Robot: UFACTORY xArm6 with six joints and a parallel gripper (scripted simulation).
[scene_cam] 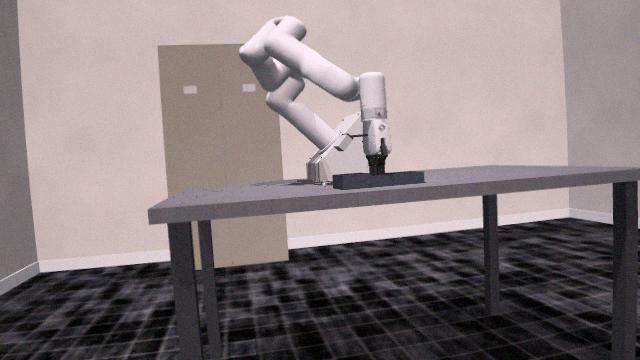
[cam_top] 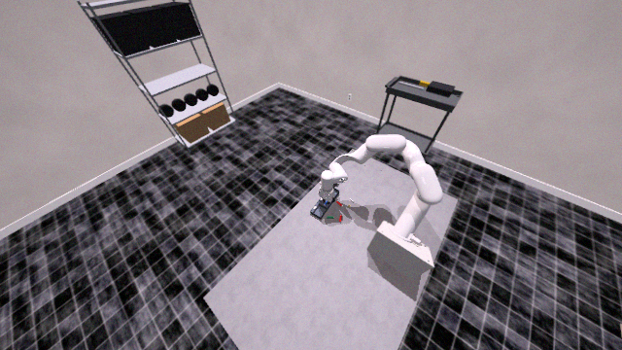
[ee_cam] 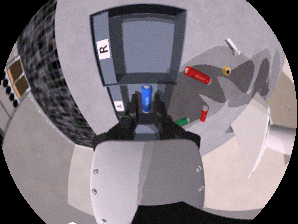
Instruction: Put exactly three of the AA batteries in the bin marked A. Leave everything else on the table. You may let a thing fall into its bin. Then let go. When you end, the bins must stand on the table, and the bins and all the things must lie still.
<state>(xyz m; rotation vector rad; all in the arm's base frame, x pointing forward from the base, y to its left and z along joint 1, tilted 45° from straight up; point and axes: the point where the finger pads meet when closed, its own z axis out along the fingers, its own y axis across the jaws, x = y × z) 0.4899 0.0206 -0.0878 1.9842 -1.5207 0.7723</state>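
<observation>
Right now my hand is 10 mm short of the dark two-compartment bin and 20 mm above it. Also, from my hand: green AA battery: 100 mm behind, 60 mm to the left, 30 mm below; red battery: 70 mm behind, 60 mm to the right, 30 mm below; blue AA battery: 20 mm below.
</observation>
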